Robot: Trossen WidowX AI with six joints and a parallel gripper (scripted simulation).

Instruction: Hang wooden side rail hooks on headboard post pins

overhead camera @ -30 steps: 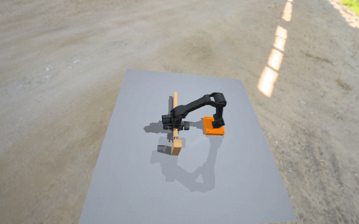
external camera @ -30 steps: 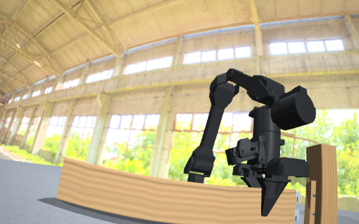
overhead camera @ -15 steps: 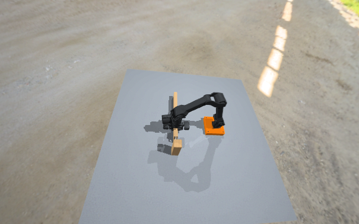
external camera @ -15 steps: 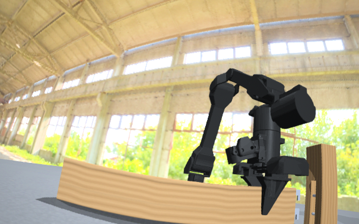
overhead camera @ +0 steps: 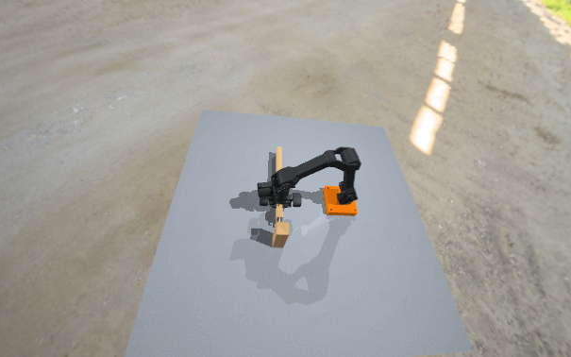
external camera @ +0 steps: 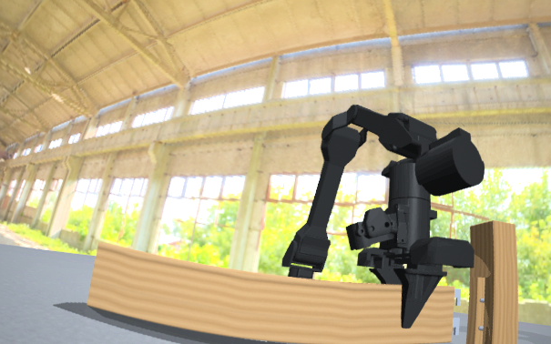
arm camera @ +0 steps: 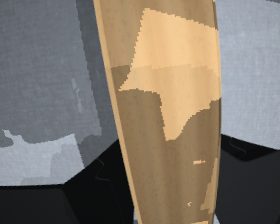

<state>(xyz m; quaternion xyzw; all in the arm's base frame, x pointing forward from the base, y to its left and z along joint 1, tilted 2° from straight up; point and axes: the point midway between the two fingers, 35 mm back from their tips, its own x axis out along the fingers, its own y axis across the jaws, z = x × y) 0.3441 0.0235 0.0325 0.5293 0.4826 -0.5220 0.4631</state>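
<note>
My gripper tip is now 20 mm short of the headboard post, 160 mm to the right of it and 50 mm below it.
</note>
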